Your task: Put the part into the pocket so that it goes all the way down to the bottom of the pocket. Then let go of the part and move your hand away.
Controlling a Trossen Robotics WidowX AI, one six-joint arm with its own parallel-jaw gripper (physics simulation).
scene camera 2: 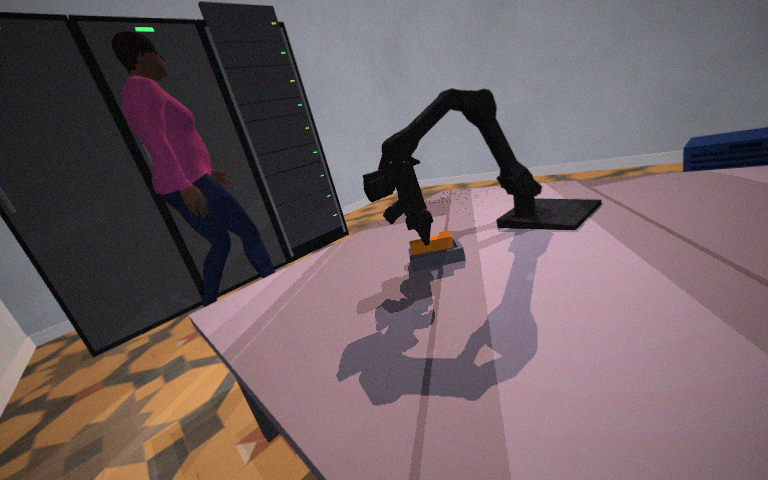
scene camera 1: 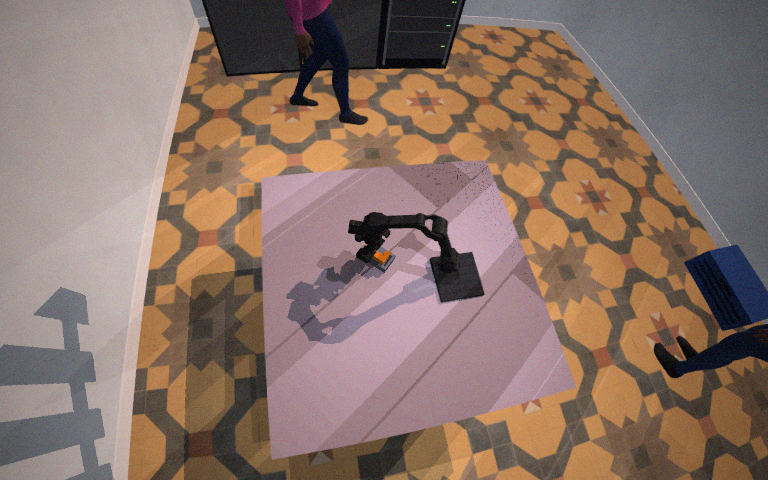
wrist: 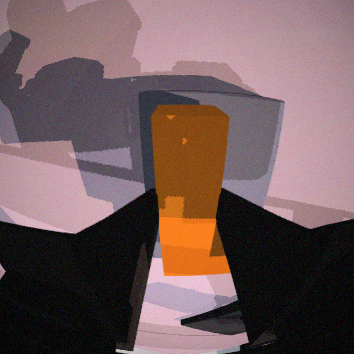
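Where they show: gripper, fingertip midpoint: (scene camera 2: 426,243) (scene camera 1: 373,253) (wrist: 186,195); arm's base, origin of the base link: (scene camera 2: 524,213) (scene camera 1: 447,266).
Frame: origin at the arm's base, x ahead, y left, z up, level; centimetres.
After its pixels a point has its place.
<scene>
The orange part (scene camera 1: 382,256) @[y -13.0, x 28.4, z 4.4 cm] (scene camera 2: 441,242) @[y -12.4, x 30.7, z 3.4 cm] (wrist: 190,160) @[y -18.4, x 33.0, z 4.8 cm] is a block with a small raised step at one end. The grey pocket (scene camera 1: 387,268) @[y -8.5, x 27.2, z -0.2 cm] (scene camera 2: 439,260) @[y -13.0, x 32.7, z -0.8 cm] (wrist: 252,140) @[y -20.7, x 29.6, z 1.2 cm] is a low open box on the table, under the part. My gripper (scene camera 1: 371,258) @[y -16.3, x 31.6, z 3.6 cm] (scene camera 2: 425,241) @[y -16.3, x 31.6, z 3.6 cm] (wrist: 186,195) @[y -16.3, x 31.6, z 3.6 cm] points down and is shut on the orange part, one finger on each long side. In scene camera 2 the part stands up above the pocket's rim. In the wrist view it lies over the left portion of the pocket. The pocket's bottom and the part's underside are hidden.
The pink table (scene camera 1: 396,362) @[y 31.4, x 38.7, z -2.4 cm] (scene camera 2: 623,367) @[y 25.6, x 58.0, z -2.4 cm] carries the arm's black base plate (scene camera 1: 464,291) @[y 13.8, x -2.7, z -0.9 cm] (scene camera 2: 572,213) @[y 12.7, x 0.6, z -0.8 cm], to the right of the pocket. Shadows of the arm fall across the table. A person in pink (scene camera 1: 325,45) (scene camera 2: 164,135) stands beyond the table, near dark cabinets.
</scene>
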